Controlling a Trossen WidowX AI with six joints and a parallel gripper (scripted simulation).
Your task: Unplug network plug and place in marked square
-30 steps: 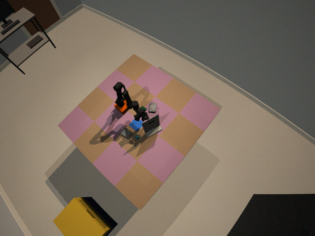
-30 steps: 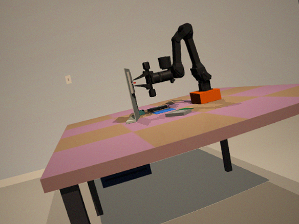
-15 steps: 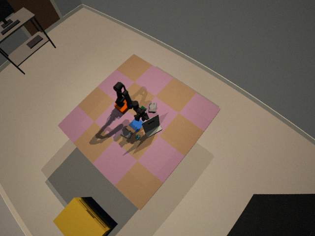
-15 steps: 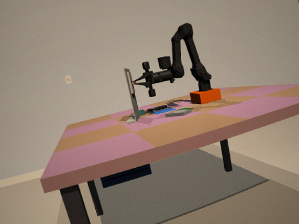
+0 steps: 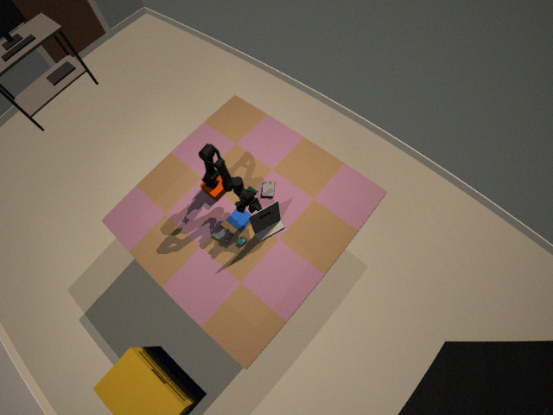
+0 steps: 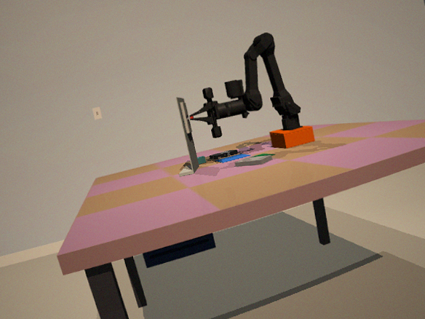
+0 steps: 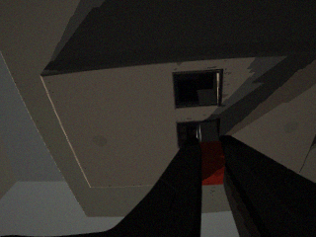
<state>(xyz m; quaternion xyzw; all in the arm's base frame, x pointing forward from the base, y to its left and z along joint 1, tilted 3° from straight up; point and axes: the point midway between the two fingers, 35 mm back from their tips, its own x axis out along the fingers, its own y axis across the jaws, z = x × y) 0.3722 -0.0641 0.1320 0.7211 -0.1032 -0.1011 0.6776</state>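
My gripper tip is now 19 cm above the blue marked square, 16 cm past it and 4 cm to the left of it. Round my gripper tip: red plug: right at my gripper tip; then teal block: 18 cm below, 16 cm to the right, 7 cm behind; then grey panel: 7 cm below, 2 cm ahead, 1 cm to the right.
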